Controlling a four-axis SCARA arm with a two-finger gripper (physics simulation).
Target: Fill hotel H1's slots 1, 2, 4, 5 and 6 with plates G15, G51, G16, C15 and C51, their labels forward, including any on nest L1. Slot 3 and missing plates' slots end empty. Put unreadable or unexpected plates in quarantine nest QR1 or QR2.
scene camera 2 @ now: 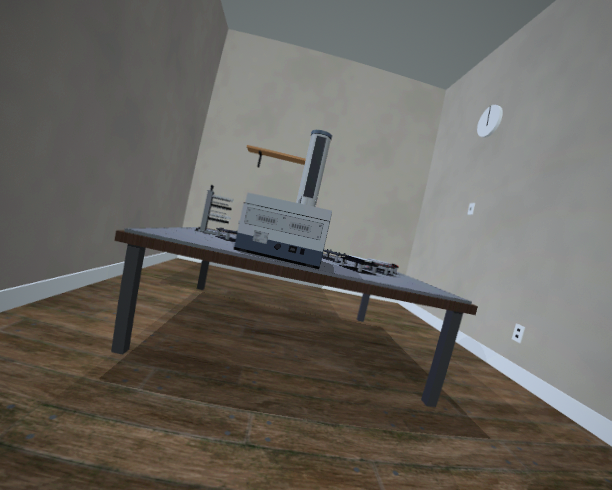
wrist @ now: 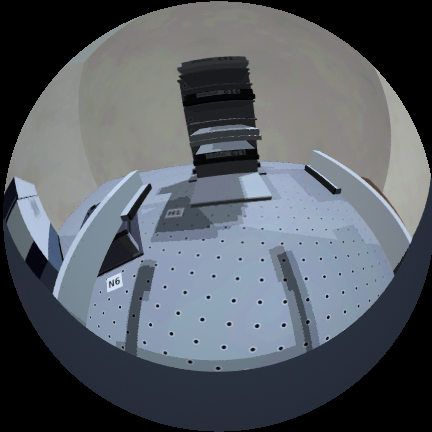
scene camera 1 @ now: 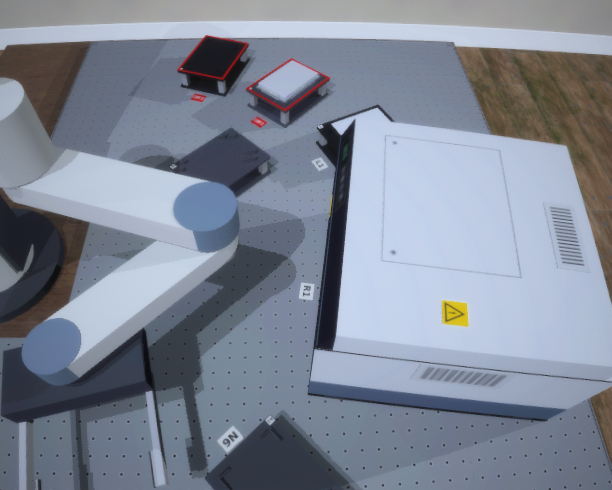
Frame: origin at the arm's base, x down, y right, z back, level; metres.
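Seen in the pictures: gripper, fingertip midpoint: (wrist: 229, 161).
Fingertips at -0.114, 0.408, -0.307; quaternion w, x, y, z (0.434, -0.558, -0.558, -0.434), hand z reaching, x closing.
A point is followed by its place in that frame, as x, y, z.
My gripper (scene camera 1: 92, 475) (wrist: 229, 161) @[-0.114, 0.408, -0.307] is open and empty, its two fingers wide apart in front of hotel H1 and short of it. Hotel H1 (scene camera 2: 206, 210) @[-0.144, 0.600, -0.418] (wrist: 221, 108) @[-0.173, 0.601, -0.341] stands straight ahead in the wrist view. It holds a top plate (wrist: 215, 61) @[-0.237, 0.475, -0.317] reading C51, a dark-edged plate (wrist: 219, 94) @[-0.183, 0.474, -0.319] reading G16, a pale plate or shelf (wrist: 225, 132) @[-0.132, 0.469, -0.317] lower down, and a low plate (wrist: 225, 155) @[-0.100, 0.476, -0.322] whose label is not clear. A white plate (scene camera 1: 363, 118) @[-0.076, -0.312, -0.717] lies on nest L1 (scene camera 1: 331, 133) @[-0.063, -0.278, -0.648], partly hidden. One red-rimmed quarantine nest (scene camera 1: 267, 99) @[-0.065, -0.389, -0.510] bears a white plate (scene camera 1: 290, 79) @[-0.077, -0.446, -0.563]; the other (scene camera 1: 213, 57) @[-0.063, -0.558, -0.376] is empty.
The big white reader R1 (scene camera 1: 444, 204) @[-0.256, 0.072, -0.757] (scene camera 2: 283, 227) @[-0.146, 0.131, -0.976] (wrist: 37, 212) @[-0.156, 0.283, -0.771] stands beside nest L1. Dark nest N6 (scene camera 1: 286, 454) @[-0.063, 0.346, -0.538] (wrist: 120, 254) @[-0.018, 0.359, -0.467] is left of the fingers in the wrist view. Another dark nest (scene camera 1: 227, 155) @[-0.063, -0.216, -0.431] stands behind the arm (scene camera 1: 122, 188) @[-0.275, 0.053, -0.331].
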